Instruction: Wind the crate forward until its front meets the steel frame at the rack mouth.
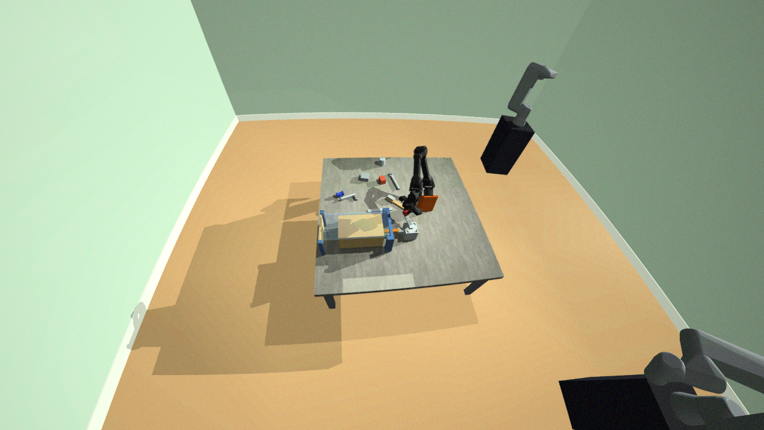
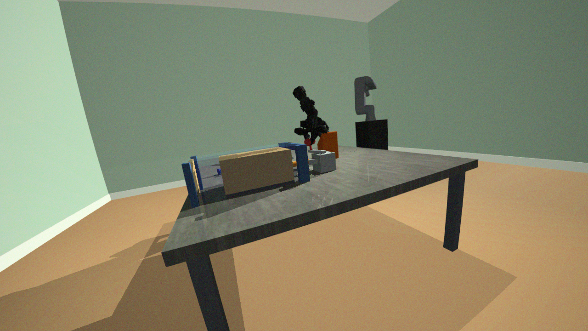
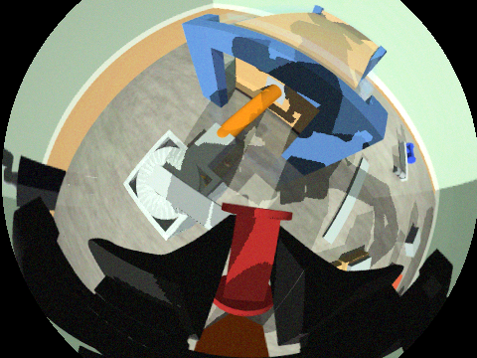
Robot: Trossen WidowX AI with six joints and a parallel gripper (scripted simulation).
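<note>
Now: the grey winch 10 cm below my gripper tip, 7 cm to the left of it and 6 cm behind it. The rest, counted from my gripper tip: tan-handled tool (21 cm to the right, 11 cm below, 5 cm ahead); then red knob (1 cm to the right, 1 cm behind); then grey bar (17 cm ahead, 13 cm to the right, 13 cm below).
</note>
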